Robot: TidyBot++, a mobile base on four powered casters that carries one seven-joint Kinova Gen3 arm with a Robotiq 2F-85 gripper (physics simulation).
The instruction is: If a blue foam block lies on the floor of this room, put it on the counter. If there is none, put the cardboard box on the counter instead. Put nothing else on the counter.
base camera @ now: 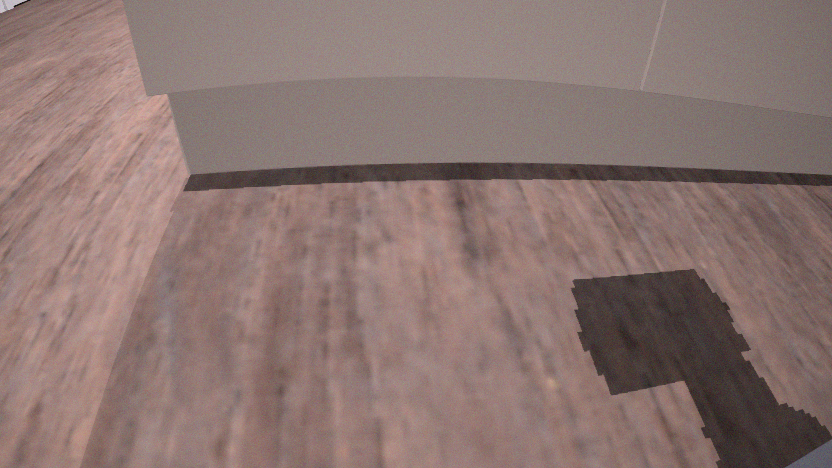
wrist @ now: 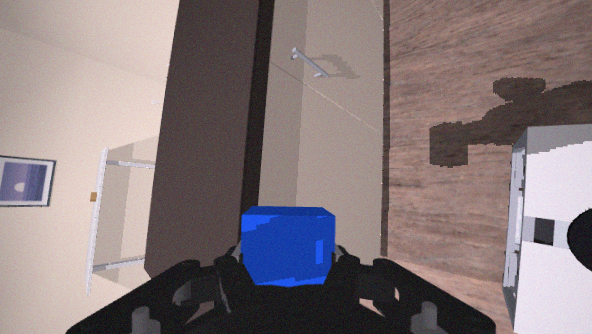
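Observation:
A blue foam block (wrist: pixel 288 247) is held between the fingers of my gripper (wrist: pixel 287 251), which is shut on it, in the lower middle of the wrist view. The counter shows in the wrist view as a dark top (wrist: pixel 205 125) with a black edge and beige front below it. The block appears in front of the counter's edge; how far it is from the top I cannot tell. In the base view the counter's beige front (base camera: pixel 407 122) spans the upper part. The gripper and block do not show in the base view. The cardboard box does not show.
My white base (wrist: pixel 557 185) is at the right of the wrist view, beside the counter front with its metal handle (wrist: pixel 311 63). A white-framed fixture (wrist: pixel 98 210) and a picture (wrist: pixel 26 181) are beyond the counter. Wooden floor (base camera: pixel 378 291) lies before the counter.

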